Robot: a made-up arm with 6 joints.
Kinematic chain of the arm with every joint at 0, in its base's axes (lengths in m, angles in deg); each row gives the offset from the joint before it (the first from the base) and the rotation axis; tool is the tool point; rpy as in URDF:
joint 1: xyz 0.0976 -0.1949 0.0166 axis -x
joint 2: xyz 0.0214 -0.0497 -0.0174 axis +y
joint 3: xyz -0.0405 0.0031 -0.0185 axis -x
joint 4: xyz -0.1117 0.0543 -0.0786 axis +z
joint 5: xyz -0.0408 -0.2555 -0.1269 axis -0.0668 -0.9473 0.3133
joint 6: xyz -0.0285 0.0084 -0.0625 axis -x
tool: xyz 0.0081 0.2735 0.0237 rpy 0 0 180
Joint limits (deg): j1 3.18..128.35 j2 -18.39..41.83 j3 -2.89..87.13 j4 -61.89..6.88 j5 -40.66..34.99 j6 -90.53..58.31
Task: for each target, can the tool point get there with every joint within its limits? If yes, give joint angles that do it. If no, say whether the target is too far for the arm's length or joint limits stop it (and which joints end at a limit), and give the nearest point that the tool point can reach.
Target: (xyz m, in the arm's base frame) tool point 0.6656 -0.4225 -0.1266
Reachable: no: joint limits stop it (at a limit: joint 2, joint 3, joint 4, joint 5, joint 6) | nearest point 0.2026 -0.6232 -0.2529 | short by 0.520 m
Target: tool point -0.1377 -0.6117 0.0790
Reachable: yes | joints 35.38 12.56 66.77 -3.37 0.15 29.93
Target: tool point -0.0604 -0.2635 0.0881
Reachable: yes | joints 43.80 20.46 46.39 -14.79 -16.35 -45.68
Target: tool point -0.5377 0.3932 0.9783
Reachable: no: too far | nearest point -0.1900 0.0677 0.4661 | short by 0.699 m
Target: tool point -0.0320 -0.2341 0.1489
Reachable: yes | joints 98.28 4.25 59.47 -25.86 -29.14 -38.72
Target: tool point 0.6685 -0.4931 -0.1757
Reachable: no: joint limits stop it (at a limit: joint 2, joint 3, joint 4, joint 5, joint 6) | nearest point 0.2026 -0.6202 -0.2577 | short by 0.490 m
